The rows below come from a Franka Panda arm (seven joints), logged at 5 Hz.
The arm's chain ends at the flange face. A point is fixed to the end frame.
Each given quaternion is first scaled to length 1.
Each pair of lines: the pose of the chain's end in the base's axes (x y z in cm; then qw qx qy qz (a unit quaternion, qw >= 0)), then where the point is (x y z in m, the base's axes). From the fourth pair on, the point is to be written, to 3 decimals.
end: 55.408 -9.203 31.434 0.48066 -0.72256 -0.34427 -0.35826
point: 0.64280 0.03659 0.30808
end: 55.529 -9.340 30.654 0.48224 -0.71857 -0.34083 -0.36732
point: 0.64533 0.03442 0.30322
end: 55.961 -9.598 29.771 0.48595 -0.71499 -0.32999 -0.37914
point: 0.65242 0.02988 0.29814
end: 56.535 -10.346 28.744 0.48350 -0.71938 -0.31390 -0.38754
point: 0.663 0.019 0.289
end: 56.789 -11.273 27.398 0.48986 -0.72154 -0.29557 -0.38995
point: 0.668 0.007 0.276
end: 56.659 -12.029 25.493 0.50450 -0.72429 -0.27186 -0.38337
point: 0.669 -0.002 0.256
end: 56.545 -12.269 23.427 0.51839 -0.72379 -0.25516 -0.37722
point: 0.669 -0.005 0.236
